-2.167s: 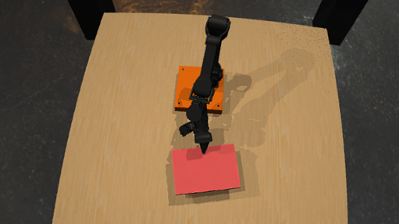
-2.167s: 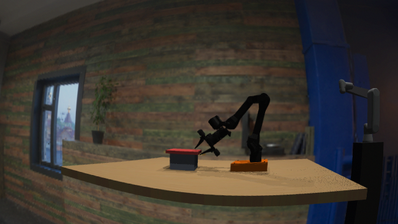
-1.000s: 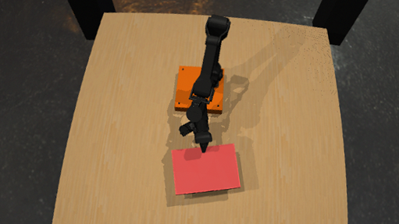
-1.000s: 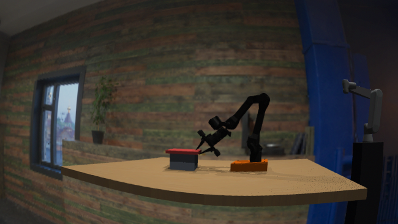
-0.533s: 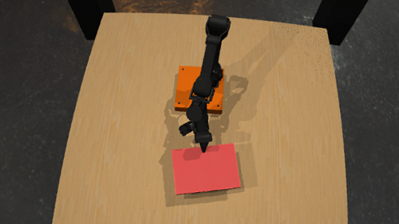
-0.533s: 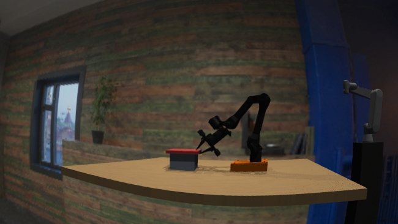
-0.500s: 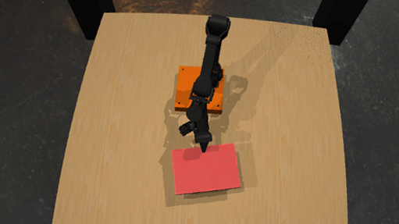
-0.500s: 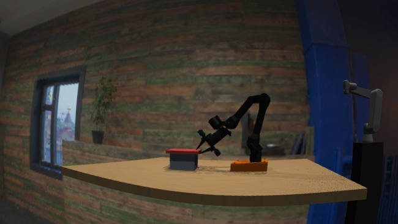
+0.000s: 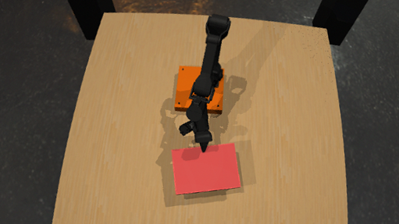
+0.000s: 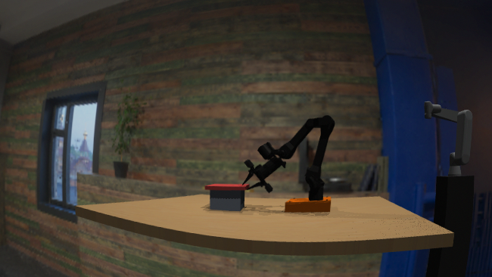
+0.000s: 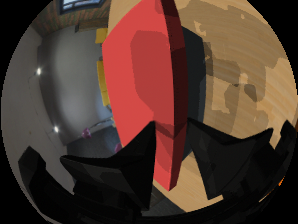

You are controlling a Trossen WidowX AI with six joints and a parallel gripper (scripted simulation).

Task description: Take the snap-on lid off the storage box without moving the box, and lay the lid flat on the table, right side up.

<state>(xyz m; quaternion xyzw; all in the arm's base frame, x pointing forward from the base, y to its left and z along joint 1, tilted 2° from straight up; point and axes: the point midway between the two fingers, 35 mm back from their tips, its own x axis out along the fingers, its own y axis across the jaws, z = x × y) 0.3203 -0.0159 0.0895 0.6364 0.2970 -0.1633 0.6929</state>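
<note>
Now: gripper tip 7 cm short of the red lid and 2 cm to the right of it. Round my gripper tip: storage box: 7 cm ahead, 2 cm to the left, 5 cm below.
</note>
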